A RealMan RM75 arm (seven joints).
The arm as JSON. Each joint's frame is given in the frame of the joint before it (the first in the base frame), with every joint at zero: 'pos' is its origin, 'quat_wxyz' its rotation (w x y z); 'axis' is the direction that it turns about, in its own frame. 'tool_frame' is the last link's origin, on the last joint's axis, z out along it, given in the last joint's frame.
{
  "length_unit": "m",
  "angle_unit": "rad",
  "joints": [
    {
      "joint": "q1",
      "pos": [
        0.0,
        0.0,
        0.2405
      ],
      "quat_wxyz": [
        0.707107,
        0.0,
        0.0,
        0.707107
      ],
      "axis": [
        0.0,
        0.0,
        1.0
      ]
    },
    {
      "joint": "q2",
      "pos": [
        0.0,
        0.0,
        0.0
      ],
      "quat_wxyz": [
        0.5,
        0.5,
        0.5,
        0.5
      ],
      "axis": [
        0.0,
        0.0,
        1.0
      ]
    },
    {
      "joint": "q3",
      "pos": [
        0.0,
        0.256,
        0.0
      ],
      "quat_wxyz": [
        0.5,
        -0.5,
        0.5,
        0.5
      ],
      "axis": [
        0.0,
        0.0,
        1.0
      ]
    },
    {
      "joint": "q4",
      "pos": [
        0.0,
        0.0,
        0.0
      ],
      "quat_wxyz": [
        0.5,
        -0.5,
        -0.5,
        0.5
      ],
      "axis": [
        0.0,
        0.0,
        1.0
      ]
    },
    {
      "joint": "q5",
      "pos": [
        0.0,
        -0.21,
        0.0
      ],
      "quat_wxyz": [
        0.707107,
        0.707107,
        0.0,
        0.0
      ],
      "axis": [
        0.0,
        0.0,
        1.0
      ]
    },
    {
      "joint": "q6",
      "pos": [
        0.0,
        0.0,
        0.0
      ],
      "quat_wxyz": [
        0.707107,
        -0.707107,
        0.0,
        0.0
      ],
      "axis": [
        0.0,
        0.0,
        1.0
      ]
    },
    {
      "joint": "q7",
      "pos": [
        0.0,
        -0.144,
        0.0
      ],
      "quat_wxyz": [
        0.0,
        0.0,
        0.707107,
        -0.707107
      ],
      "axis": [
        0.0,
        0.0,
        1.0
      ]
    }
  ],
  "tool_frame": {
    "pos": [
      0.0,
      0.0,
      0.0
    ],
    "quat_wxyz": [
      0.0,
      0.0,
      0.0,
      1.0
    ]
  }
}
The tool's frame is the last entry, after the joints.
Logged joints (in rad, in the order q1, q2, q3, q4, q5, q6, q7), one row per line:
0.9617, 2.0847, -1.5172, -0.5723, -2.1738, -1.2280, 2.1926
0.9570, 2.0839, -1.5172, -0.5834, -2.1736, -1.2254, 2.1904
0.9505, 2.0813, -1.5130, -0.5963, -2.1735, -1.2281, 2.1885
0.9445, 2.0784, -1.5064, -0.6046, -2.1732, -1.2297, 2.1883
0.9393, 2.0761, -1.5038, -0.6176, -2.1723, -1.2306, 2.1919
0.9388, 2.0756, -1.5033, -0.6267, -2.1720, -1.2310, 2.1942
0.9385, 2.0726, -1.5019, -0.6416, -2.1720, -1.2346, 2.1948
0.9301, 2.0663, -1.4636, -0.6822, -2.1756, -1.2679, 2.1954
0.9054, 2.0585, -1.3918, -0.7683, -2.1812, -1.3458, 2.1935
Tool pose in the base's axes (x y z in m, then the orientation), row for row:
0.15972, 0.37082, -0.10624, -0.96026, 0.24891, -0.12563, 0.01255
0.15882, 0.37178, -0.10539, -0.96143, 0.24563, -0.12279, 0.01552
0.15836, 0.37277, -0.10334, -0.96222, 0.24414, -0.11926, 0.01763
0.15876, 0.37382, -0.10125, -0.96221, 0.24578, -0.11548, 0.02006
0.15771, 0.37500, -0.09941, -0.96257, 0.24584, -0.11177, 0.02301
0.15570, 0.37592, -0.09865, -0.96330, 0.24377, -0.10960, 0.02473
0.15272, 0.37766, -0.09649, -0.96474, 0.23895, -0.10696, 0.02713
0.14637, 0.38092, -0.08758, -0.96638, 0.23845, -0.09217, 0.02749
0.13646, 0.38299, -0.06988, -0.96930, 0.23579, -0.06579, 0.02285
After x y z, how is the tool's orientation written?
As a quaternion, x y z w.
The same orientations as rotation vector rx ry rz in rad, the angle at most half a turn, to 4 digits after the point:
-2.9929, 0.7758, -0.3916
-2.9909, 0.7641, -0.3820
-2.9894, 0.7585, -0.3705
-2.9849, 0.7624, -0.3582
-2.9805, 0.7612, -0.3461
-2.9796, 0.7540, -0.3390
-2.9796, 0.7380, -0.3303
-2.9840, 0.7363, -0.2846
-3.0016, 0.7302, -0.2037

